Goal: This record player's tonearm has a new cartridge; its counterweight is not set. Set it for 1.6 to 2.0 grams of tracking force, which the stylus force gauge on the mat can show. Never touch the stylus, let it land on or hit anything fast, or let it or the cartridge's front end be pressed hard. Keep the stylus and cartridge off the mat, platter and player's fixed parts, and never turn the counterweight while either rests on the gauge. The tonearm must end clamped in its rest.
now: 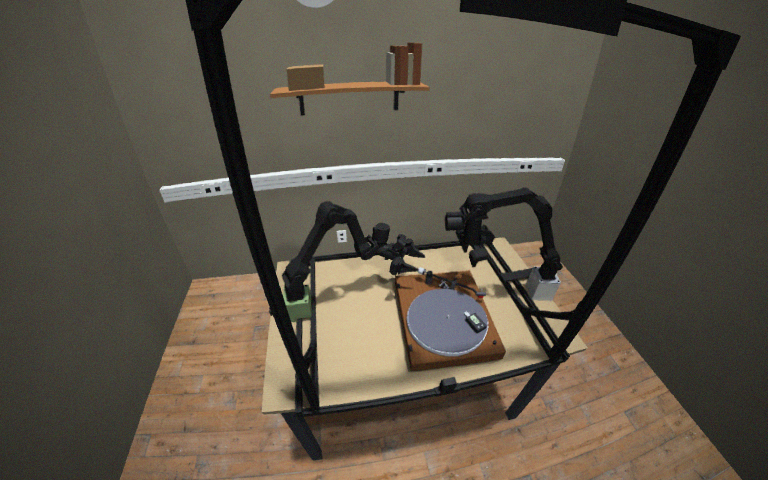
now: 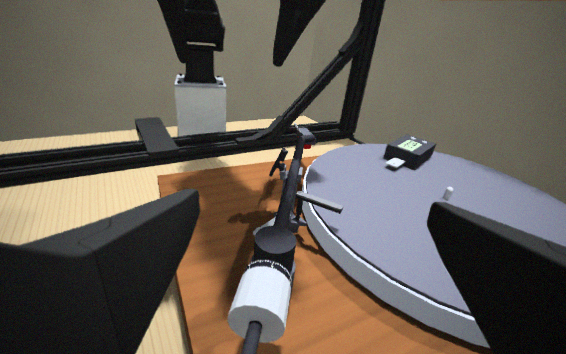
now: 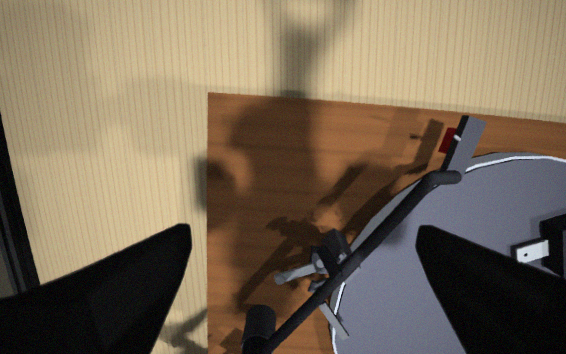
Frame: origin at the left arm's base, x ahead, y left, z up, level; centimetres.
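Seen in the pictures: left gripper, between the fingertips: (image 1: 421, 263) (image 2: 314, 206); right gripper, between the fingertips: (image 1: 469, 259) (image 2: 233, 64) (image 3: 304, 236); left arm's base, origin of its link: (image 1: 295, 294); right arm's base, origin of its link: (image 1: 546, 274) (image 2: 200, 80).
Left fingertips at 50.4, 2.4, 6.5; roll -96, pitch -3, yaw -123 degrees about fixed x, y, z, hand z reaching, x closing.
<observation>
Offsets run from my left fingertips to a thing's middle, as dx, dy, dz. "pt": to the spot under its first point. Level surfaces: height alone.
The tonearm (image 1: 465, 287) (image 2: 288, 200) (image 3: 375, 241) runs past its rest; the rest's black clip {pt +12.3, -6.2, -4.9} (image 2: 278, 162) (image 3: 336, 252) stands tilted up, apparently unclamped. Whether the tube is seated is unclear. The headshell {pt +18.3, -13.6, -5.3} (image 2: 306, 135) (image 3: 467, 142) carries a red cartridge {+20.4, -15.1, -7.2} (image 3: 448, 140). The white counterweight {+0.9, +1.4, -5.6} (image 1: 421, 271) (image 2: 262, 300) is on the rear shaft. My left gripper (image 1: 420, 263) (image 2: 314, 206) is open around the counterweight end, holding nothing. My right gripper (image 1: 481, 249) (image 3: 304, 236) is open and empty above the tonearm. The force gauge {+12.8, -26.3, -7.0} (image 1: 475, 321) (image 2: 410, 151) lies on the mat; its reading is illegible.
The platter mat {dz -8.0} (image 1: 436, 328) (image 2: 380, 220) (image 3: 400, 310) lies beside the tonearm on the wooden plinth (image 1: 427, 361) (image 2: 210, 250) (image 3: 260, 130). A grey lever {+7.1, -6.9, -7.1} (image 2: 320, 202) (image 3: 334, 320) projects over the platter edge. The spindle {+4.5, -22.3, -8.8} (image 2: 448, 192) stands up from the mat. Black frame bars surround the table.
</observation>
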